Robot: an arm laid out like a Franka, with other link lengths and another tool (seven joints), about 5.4 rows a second.
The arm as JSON. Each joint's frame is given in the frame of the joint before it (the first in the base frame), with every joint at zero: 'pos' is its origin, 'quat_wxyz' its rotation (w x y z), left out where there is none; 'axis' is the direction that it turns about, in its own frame. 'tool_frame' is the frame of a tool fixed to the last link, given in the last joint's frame.
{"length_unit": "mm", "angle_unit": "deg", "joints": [
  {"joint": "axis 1", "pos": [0.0, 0.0, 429.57], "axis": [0.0, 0.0, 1.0]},
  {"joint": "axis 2", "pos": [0.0, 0.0, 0.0], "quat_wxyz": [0.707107, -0.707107, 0.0, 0.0], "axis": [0.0, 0.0, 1.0]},
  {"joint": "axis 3", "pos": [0.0, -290.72, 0.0], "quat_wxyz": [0.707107, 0.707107, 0.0, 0.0], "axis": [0.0, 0.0, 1.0]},
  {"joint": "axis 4", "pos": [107.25, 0.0, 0.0], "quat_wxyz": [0.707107, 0.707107, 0.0, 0.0], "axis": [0.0, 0.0, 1.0]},
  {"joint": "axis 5", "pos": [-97.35, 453.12, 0.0], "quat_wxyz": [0.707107, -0.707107, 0.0, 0.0], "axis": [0.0, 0.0, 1.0]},
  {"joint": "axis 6", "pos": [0.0, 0.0, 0.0], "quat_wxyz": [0.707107, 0.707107, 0.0, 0.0], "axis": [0.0, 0.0, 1.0]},
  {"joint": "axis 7", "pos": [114.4, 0.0, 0.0], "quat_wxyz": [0.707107, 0.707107, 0.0, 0.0], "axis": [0.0, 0.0, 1.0]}
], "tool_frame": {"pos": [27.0, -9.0, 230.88], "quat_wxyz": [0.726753, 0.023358, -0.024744, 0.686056]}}
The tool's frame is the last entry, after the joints.
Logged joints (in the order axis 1, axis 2, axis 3, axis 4, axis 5, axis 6, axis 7), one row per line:
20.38, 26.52, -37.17, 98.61, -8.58, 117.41, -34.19
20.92, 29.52, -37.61, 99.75, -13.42, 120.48, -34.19
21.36, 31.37, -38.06, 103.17, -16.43, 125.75, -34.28
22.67, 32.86, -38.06, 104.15, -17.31, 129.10, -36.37
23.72, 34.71, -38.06, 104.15, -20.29, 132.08, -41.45
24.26, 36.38, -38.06, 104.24, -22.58, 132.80, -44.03
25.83, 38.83, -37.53, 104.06, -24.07, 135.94, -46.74
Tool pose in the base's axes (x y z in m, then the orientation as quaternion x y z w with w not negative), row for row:
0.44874, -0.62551, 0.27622, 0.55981, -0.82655, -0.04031, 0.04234
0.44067, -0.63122, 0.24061, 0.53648, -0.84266, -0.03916, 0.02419
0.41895, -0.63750, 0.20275, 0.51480, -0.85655, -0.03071, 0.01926
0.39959, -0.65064, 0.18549, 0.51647, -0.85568, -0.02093, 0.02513
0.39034, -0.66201, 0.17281, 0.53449, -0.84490, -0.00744, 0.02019
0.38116, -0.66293, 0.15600, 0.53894, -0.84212, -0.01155, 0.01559
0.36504, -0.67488, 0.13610, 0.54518, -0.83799, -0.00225, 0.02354
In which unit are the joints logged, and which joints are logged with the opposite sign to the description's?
The joints are logged in degrees. Opposite sign: axis 1, axis 4, axis 5.
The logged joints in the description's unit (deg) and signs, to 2 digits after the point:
-20.38, 26.52, -37.17, -98.61, 8.58, 117.41, -34.19
-20.92, 29.52, -37.61, -99.75, 13.42, 120.48, -34.19
-21.36, 31.37, -38.06, -103.17, 16.43, 125.75, -34.28
-22.67, 32.86, -38.06, -104.15, 17.31, 129.10, -36.37
-23.72, 34.71, -38.06, -104.15, 20.29, 132.08, -41.45
-24.26, 36.38, -38.06, -104.24, 22.58, 132.80, -44.03
-25.83, 38.83, -37.53, -104.06, 24.07, 135.94, -46.74

